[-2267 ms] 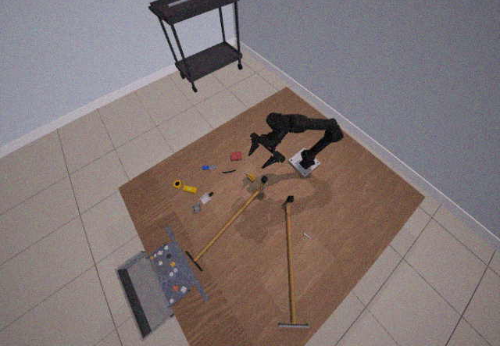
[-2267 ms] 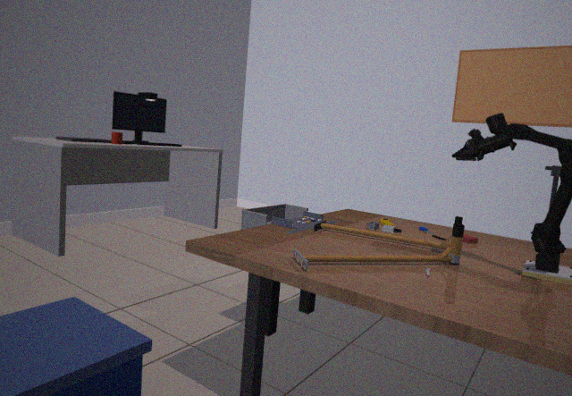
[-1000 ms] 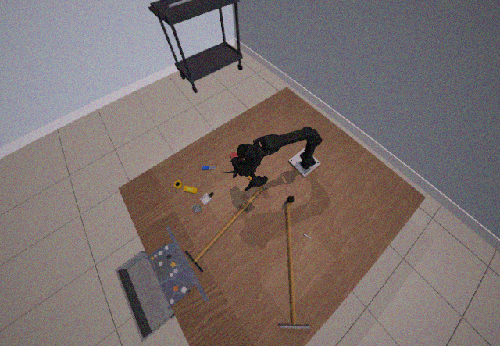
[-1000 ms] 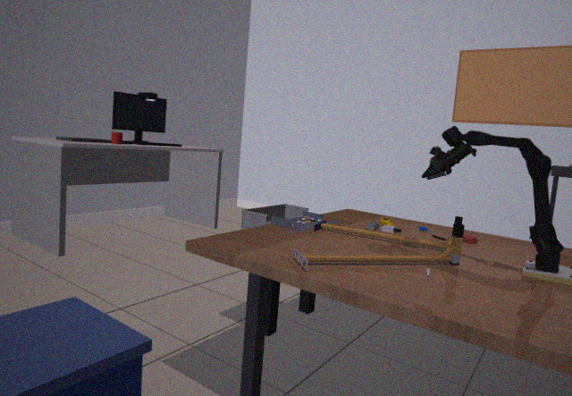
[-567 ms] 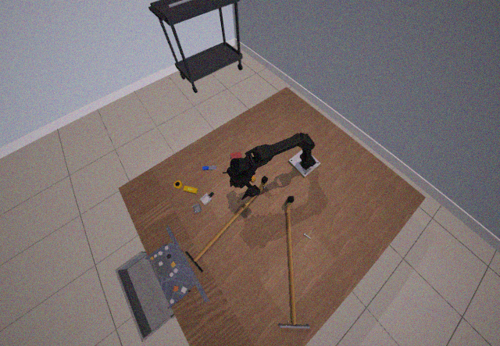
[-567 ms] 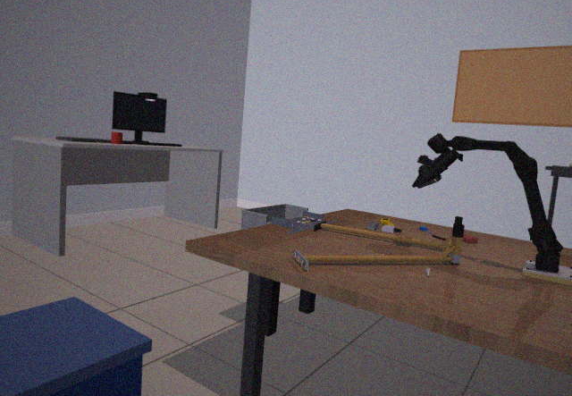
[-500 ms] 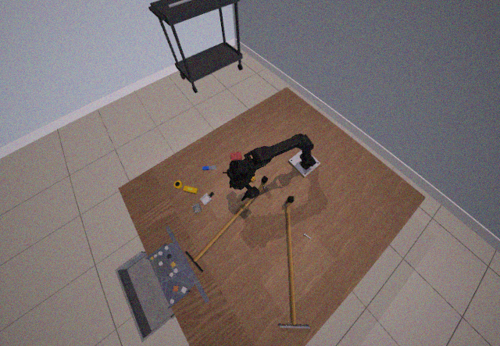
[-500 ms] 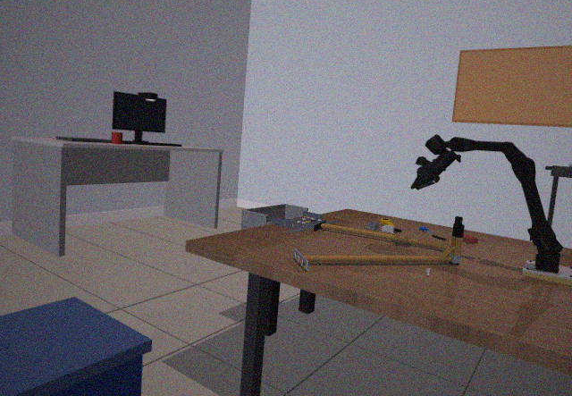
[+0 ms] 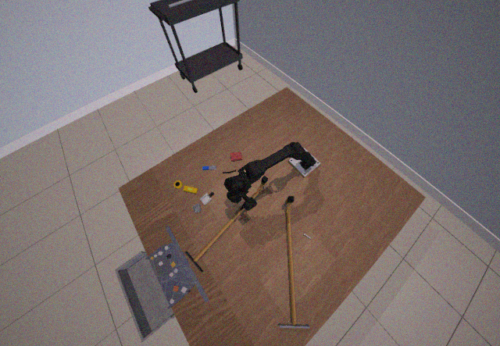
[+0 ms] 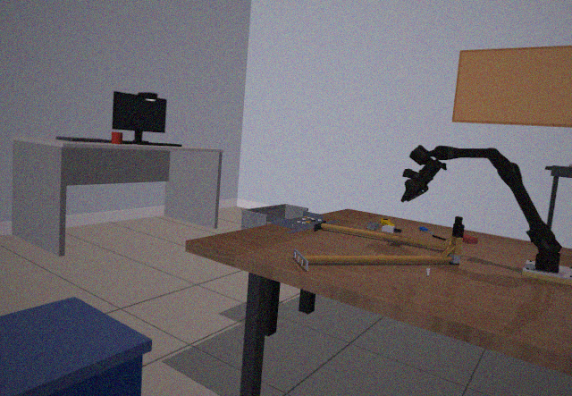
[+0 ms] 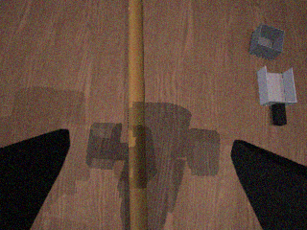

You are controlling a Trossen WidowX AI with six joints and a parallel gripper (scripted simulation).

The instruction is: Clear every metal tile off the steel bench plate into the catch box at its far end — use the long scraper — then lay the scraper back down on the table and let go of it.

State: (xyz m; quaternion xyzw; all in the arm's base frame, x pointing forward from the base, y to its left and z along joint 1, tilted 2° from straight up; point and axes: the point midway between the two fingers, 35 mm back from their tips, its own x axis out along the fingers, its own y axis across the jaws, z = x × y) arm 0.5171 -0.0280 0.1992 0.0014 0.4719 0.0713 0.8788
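My gripper tip is now 110 mm above the long scraper, 60 mm short of it and 30 mm to the right of it. From my gripper tip the other things lie so: scoop (170 mm to the right, 170 mm below, 100 mm ahead); grey box (200 mm ahead, 170 mm below, 150 mm to the right); yellow ribbed bit (190 mm behind, 160 mm below, 130 mm to the right).
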